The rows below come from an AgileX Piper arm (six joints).
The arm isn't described. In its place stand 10 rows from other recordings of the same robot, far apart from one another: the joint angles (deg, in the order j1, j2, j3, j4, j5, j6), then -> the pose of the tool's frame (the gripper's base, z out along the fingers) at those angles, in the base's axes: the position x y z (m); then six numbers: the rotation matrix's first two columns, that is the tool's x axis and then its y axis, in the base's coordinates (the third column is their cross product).
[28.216 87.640 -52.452 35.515 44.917 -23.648] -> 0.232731 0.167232 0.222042 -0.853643 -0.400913 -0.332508 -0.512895 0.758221 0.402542
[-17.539 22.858 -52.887 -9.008 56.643 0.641] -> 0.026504 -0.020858 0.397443 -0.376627 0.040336 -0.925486 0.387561 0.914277 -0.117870
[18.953 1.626 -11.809 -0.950 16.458 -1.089] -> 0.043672 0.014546 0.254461 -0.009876 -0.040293 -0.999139 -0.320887 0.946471 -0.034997
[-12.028 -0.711 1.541 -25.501 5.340 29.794] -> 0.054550 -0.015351 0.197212 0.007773 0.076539 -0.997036 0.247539 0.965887 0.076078
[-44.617 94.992 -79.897 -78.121 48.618 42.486] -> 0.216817 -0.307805 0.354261 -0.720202 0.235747 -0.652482 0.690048 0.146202 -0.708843
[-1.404 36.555 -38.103 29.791 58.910 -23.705] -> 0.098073 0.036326 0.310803 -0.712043 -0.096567 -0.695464 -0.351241 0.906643 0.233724
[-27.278 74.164 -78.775 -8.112 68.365 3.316] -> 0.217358 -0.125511 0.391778 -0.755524 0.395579 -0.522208 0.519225 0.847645 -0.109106
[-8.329 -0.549 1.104 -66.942 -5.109 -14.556] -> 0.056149 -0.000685 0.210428 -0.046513 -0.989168 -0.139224 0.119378 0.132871 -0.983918
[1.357 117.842 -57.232 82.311 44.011 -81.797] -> 0.354195 0.071066 0.101372 -0.875805 -0.051488 -0.479911 -0.367357 0.716039 0.593580
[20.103 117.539 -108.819 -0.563 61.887 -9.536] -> 0.426646 0.155316 0.278328 -0.784846 -0.468529 -0.405583 -0.480961 0.873259 -0.078076
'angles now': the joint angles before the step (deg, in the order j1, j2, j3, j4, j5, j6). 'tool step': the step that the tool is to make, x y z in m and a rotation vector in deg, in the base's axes. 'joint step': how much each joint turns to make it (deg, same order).
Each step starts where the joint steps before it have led.
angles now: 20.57, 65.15, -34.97, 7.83, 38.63, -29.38
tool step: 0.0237, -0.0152, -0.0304, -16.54, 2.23, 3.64
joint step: -1.02, 9.25, -0.22, -19.34, -1.09, 5.35
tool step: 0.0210, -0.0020, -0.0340, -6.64, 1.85, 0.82
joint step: -0.24, 9.95, 0.00, -11.32, -4.92, 7.65
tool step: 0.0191, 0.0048, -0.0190, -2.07, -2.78, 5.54
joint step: -0.01, 6.26, -0.74, -9.56, -7.38, 4.03
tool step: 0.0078, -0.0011, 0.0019, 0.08, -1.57, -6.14
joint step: 0.01, 1.10, -1.69, -4.01, 1.70, 9.34
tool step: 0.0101, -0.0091, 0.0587, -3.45, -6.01, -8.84
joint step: -0.02, -6.64, -7.66, -1.27, 13.84, 3.92
